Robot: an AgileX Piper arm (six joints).
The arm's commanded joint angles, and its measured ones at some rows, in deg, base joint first. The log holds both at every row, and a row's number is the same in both.
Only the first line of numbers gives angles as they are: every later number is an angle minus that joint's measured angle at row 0.
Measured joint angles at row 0:
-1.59 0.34 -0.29 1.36 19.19 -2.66
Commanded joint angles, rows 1 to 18:
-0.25 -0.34 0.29 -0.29 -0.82 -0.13
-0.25 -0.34 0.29 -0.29 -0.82 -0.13
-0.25 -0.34 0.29 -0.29 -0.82 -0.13
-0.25 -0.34 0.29 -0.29 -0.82 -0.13
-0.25 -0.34 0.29 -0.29 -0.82 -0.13
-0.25 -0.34 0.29 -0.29 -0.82 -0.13
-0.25 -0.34 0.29 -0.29 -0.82 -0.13
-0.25 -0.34 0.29 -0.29 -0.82 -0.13
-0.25 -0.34 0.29 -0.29 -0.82 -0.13
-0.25 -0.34 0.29 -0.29 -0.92 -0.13
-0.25 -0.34 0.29 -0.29 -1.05 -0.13
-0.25 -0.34 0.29 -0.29 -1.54 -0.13
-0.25 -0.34 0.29 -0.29 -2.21 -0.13
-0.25 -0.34 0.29 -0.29 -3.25 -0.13
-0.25 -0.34 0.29 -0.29 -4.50 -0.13
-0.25 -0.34 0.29 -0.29 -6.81 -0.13
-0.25 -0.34 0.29 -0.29 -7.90 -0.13
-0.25 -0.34 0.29 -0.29 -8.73 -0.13
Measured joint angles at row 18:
0.00 0.00 0.00 0.00 -3.56 0.00
